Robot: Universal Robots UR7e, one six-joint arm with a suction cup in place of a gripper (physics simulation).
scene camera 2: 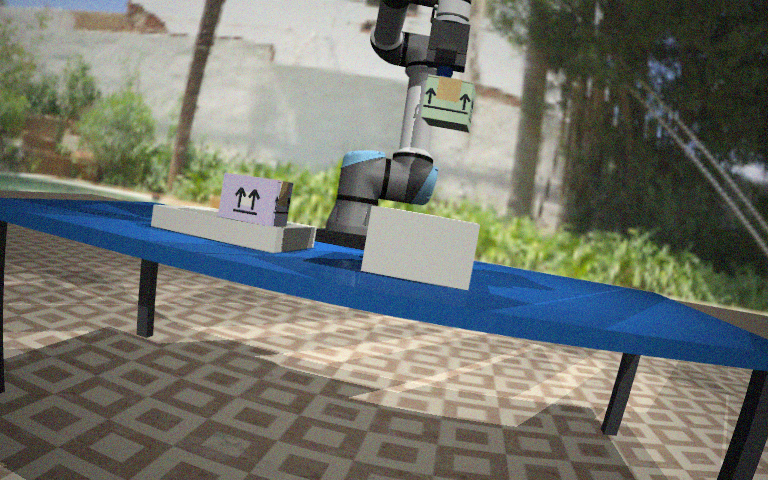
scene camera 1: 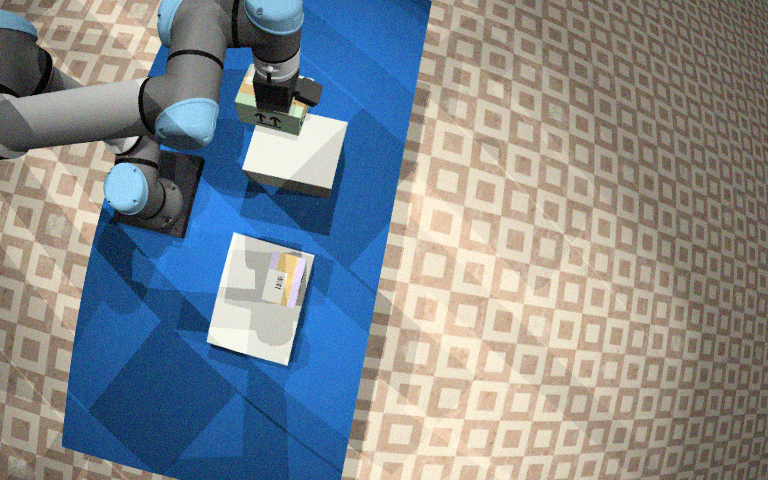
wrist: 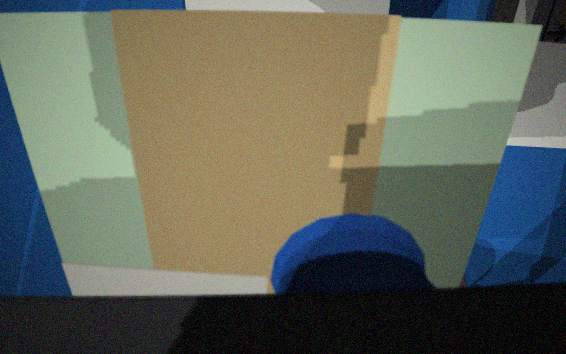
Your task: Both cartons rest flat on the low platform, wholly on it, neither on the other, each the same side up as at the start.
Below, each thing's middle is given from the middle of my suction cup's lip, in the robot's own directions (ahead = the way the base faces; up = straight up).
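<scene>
Large white box (scene camera 2: pixel 409 245): my suction cup 2 cm short of it, 2 cm to the right of it, 36 cm above it. Low platform (scene camera 1: pixel 241 321), from my suction cup: 1 cm behind, 41 cm to the right, 40 cm below. Lilac carton (scene camera 2: pixel 263 201), from my suction cup: 6 cm ahead, 34 cm to the right, 33 cm below. Going by their middles, of the things named here: large white box nearest to my suction cup, low platform farthest from it.
</scene>
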